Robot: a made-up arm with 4 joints. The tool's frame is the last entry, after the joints. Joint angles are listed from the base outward. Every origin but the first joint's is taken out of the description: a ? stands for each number. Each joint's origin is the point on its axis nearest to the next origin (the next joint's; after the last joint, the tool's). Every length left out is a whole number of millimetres.
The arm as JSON. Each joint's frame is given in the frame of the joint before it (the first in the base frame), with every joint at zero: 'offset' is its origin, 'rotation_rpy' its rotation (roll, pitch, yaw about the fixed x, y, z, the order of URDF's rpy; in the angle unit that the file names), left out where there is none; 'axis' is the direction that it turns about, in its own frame. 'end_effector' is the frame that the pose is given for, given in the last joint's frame.
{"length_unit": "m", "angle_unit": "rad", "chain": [
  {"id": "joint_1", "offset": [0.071, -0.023, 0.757], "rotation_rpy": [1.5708, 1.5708, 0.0], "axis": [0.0, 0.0, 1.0]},
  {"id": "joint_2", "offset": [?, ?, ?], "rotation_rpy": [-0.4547, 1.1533, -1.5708], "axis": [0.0, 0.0, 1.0]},
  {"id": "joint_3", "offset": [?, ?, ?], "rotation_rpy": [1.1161, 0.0, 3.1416], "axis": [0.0, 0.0, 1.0]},
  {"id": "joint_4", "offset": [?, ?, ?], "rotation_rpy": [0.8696, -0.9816, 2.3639], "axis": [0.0, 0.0, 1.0]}
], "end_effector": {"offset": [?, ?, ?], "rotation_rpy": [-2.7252, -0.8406, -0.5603]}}
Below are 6 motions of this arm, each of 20 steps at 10 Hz.
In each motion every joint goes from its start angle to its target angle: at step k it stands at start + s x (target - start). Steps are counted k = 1, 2, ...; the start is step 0. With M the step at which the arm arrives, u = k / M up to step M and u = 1 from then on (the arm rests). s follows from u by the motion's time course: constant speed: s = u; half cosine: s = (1 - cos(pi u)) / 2; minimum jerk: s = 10 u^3 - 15 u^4 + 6 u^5.
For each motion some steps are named. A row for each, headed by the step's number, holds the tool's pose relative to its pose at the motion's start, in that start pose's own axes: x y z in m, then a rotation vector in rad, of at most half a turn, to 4 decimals.
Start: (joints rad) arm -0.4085 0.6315 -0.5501 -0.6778
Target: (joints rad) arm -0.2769 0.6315 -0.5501 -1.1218
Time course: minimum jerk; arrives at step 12
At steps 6, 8, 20:
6: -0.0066 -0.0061 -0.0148 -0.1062 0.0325 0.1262
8: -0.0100 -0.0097 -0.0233 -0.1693 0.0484 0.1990
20: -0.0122 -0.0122 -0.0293 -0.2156 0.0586 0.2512

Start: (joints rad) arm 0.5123 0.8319 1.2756 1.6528
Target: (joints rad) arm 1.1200 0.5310 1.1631 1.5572
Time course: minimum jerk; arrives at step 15
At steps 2, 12, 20:
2: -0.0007 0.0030 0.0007 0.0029 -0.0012 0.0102
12: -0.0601 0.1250 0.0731 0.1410 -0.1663 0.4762
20: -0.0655 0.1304 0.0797 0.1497 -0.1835 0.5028

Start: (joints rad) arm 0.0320 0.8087 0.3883 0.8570
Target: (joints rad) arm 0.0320 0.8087 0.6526 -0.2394
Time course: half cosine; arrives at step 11
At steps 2, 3, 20:
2: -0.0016 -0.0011 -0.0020 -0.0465 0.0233 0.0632
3: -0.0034 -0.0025 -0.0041 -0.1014 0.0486 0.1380
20: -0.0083 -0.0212 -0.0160 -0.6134 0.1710 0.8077

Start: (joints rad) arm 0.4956 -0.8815 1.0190 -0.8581
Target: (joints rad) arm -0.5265 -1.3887 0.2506 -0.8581
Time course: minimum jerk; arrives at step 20
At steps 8, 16, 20:
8: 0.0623 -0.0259 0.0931 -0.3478 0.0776 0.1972
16: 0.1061 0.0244 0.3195 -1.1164 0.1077 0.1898
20: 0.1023 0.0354 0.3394 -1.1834 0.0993 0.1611

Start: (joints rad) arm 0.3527 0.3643 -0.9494 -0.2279
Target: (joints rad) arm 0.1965 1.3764 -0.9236 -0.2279
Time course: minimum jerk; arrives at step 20
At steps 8, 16, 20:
8: 0.0360 0.0574 0.0000 0.0272 -0.0144 0.3084
16: 0.0527 0.1908 -0.0045 0.0847 0.0058 0.9143
20: 0.0503 0.2033 -0.0054 0.0908 0.0111 0.9702

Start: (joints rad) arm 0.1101 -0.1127 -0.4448 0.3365
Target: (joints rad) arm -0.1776 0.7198 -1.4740 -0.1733
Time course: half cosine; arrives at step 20
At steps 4, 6, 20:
4: -0.0012 0.0084 -0.0083 -0.0816 0.0891 0.0409
6: -0.0034 0.0183 -0.0170 -0.1805 0.1913 0.0950
20: -0.0305 0.0951 -0.0491 -1.0264 0.8475 0.6231

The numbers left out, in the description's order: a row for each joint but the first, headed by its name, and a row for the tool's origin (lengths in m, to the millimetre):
joint_2: 0.112 -0.16 0.0
joint_3: -0.066 0.192 0.0
joint_4: 0.052 -0.034 0.0
tool: -0.029 -0.021 0.0

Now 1 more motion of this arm.
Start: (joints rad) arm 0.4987 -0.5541 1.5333 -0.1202
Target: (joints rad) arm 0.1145 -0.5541 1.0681 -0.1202
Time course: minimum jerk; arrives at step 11
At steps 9, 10, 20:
9: 0.0539 0.0476 -0.0364 -0.1534 0.3714 0.1888
10: 0.0559 0.0499 -0.0376 -0.1620 0.3846 0.1973
20: 0.0562 0.0503 -0.0378 -0.1635 0.3868 0.1988

